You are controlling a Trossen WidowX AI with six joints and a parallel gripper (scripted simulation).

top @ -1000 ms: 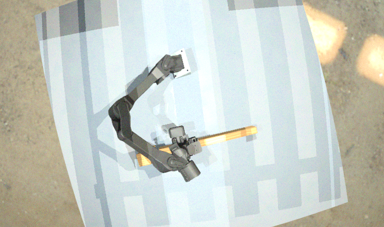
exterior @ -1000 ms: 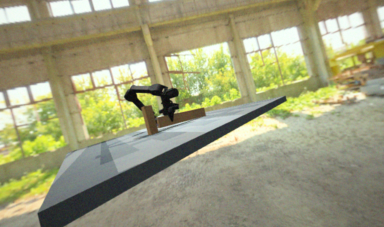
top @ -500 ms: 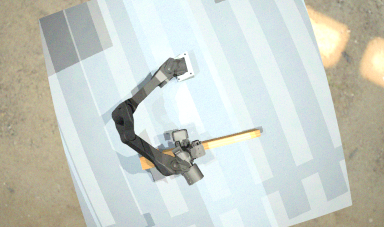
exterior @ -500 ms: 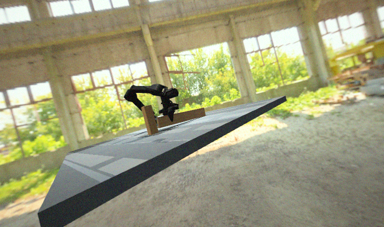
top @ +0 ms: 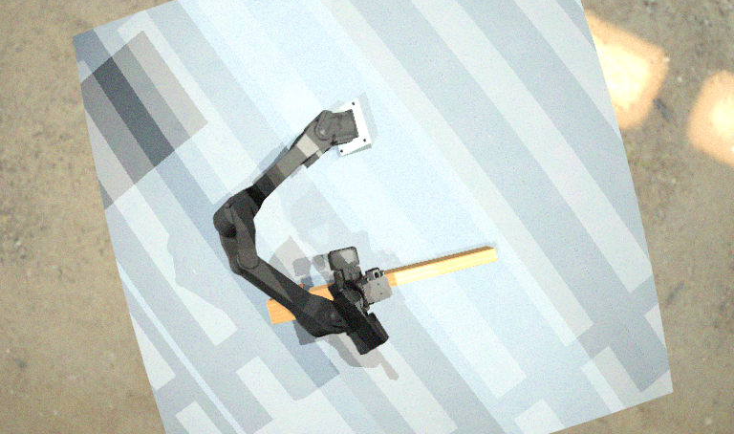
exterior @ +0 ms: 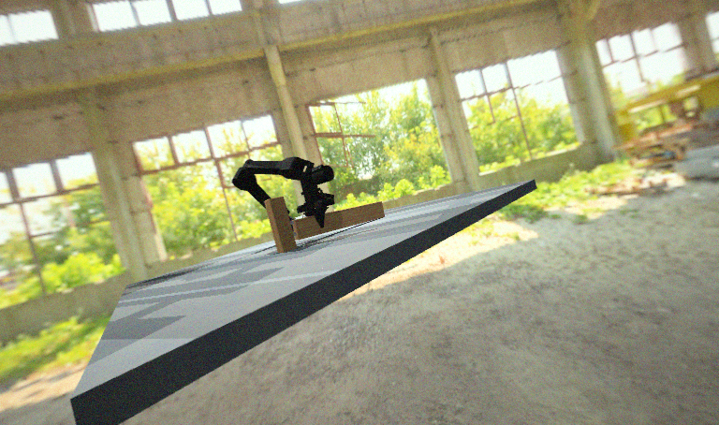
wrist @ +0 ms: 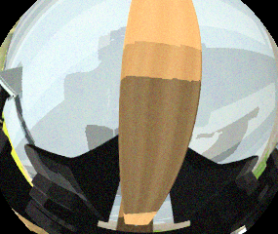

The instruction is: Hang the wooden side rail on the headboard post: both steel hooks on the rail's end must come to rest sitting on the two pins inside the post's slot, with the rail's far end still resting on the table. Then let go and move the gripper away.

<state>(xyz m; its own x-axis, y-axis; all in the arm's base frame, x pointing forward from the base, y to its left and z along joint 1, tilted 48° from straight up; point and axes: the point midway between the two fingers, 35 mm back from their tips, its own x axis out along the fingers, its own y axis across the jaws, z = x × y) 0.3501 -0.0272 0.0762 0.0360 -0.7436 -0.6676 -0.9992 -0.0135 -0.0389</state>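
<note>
Right now the headboard post is 140 mm to the right of my gripper tip and 40 mm above it.
</note>
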